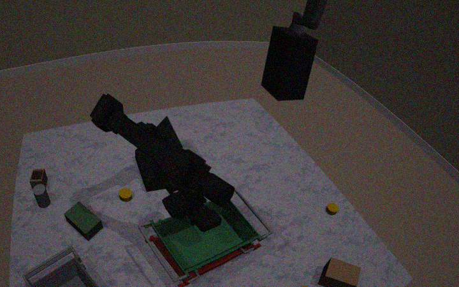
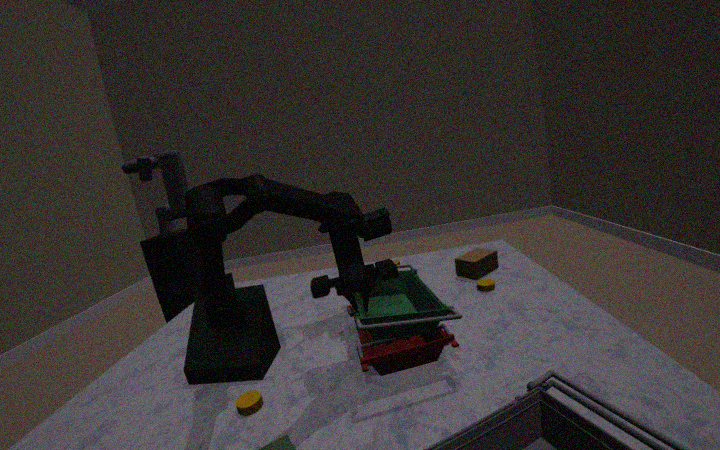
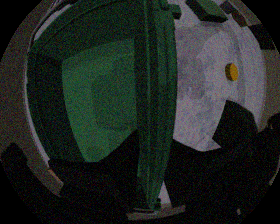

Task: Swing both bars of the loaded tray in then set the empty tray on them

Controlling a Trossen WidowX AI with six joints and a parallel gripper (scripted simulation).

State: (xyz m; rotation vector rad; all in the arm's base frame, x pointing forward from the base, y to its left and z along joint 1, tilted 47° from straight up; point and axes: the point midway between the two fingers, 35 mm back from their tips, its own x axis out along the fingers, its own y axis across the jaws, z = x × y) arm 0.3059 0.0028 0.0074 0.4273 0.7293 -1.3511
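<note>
My gripper tip is now 70 mm short of the green tray, 20 mm to the right of it and 20 mm below it. Also, from my gripper tip: green block: 130 mm behind, 340 mm to the right, 70 mm below.
</note>
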